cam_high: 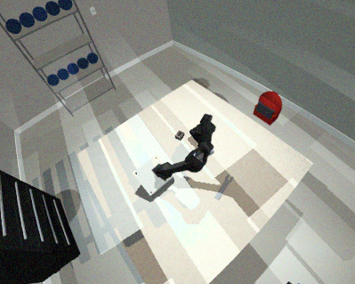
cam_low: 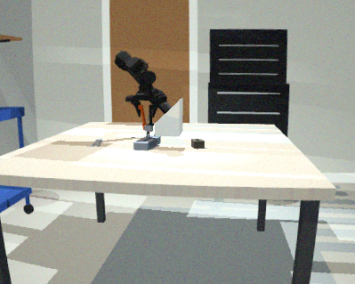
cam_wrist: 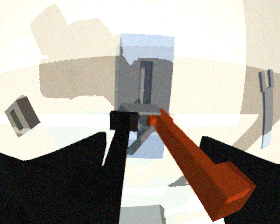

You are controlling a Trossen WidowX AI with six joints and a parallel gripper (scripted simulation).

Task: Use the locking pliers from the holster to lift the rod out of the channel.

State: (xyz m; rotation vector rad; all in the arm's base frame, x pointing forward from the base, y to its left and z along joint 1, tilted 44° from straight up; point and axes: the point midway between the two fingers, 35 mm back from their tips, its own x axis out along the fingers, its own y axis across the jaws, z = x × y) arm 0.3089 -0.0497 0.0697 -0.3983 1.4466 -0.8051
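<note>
Right now the grey channel block is 12 cm below my gripper tip. The rest, counted from my gripper tip: holster: 24 cm to the left, 13 cm below, 2 cm ahead; flat forked metal piece: 26 cm to the right, 13 cm below, 5 cm behind.
</note>
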